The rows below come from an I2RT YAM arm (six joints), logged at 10 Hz.
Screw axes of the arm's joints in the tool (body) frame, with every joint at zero. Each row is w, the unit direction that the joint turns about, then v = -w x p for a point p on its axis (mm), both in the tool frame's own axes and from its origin. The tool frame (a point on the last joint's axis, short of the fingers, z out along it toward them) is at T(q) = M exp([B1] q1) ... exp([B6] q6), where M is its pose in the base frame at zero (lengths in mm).
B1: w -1 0 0 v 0.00 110.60 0.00
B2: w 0 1 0 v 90.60 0.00 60.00
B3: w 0 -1 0 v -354.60 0.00 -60.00
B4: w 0 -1 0 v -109.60 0.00 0.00
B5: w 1 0 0 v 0.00 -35.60 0.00
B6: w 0 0 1 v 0.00 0.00 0.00
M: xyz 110.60 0.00 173.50 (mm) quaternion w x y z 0.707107 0 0.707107 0
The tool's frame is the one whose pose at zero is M.
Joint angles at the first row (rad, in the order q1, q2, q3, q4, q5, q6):
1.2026, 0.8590, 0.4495, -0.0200, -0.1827, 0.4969
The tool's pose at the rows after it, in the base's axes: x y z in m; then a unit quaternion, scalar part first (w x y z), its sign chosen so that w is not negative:
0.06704 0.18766 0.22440 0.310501 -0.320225 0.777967 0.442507
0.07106 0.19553 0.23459 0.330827 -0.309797 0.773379 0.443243
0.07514 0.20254 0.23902 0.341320 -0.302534 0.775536 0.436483
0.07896 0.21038 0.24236 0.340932 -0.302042 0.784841 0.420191
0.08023 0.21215 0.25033 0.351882 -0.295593 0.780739 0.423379
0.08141 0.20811 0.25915 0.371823 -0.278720 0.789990 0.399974
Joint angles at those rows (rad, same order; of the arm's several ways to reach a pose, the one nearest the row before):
1.2042, 0.8820, 0.4540, -0.0046, -0.1320, 0.5077
1.2057, 0.9157, 0.4938, 0.0212, -0.0967, 0.5078
1.2042, 0.9540, 0.5245, 0.0322, -0.0691, 0.5062
1.2042, 1.0000, 0.5690, 0.0031, -0.0476, 0.5001
1.2042, 1.0002, 0.5921, 0.0031, -0.0323, 0.5016
1.2042, 0.9788, 0.6227, -0.0597, 0.0395, 0.5001

